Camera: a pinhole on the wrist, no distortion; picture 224 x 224 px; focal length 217.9 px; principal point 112.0 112.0 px. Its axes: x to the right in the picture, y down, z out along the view. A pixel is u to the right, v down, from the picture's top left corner.
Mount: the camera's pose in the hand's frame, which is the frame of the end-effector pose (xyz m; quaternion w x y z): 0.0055 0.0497 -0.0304 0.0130 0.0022 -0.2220 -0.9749
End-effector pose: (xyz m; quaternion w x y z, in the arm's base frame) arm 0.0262 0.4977 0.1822 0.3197 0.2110 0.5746 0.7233
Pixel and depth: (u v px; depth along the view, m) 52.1 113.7 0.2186
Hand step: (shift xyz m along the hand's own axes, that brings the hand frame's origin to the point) 0.0634 0.1444 0.1673
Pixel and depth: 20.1 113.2 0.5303
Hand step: 0.2238 0.2825 0.4486
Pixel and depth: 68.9 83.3 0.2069
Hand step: 0.0437 0.1649 0.1442
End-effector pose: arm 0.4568 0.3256 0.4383 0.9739 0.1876 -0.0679 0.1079
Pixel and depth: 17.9 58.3 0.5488
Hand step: 0.2336 0.4154 0.4054
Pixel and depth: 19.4 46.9 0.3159
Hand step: 0.1342 0.2750 0.2133
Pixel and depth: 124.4 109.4 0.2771
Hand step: -0.0131 0.1722 0.2180
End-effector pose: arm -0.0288 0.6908 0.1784 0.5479 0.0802 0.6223 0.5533
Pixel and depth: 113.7 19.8 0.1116
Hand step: 0.0024 0.1405 0.0498
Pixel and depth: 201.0 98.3 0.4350
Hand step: -0.1772 0.2580 0.3501
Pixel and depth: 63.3 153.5 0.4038
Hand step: 0.0935 0.1576 0.3668
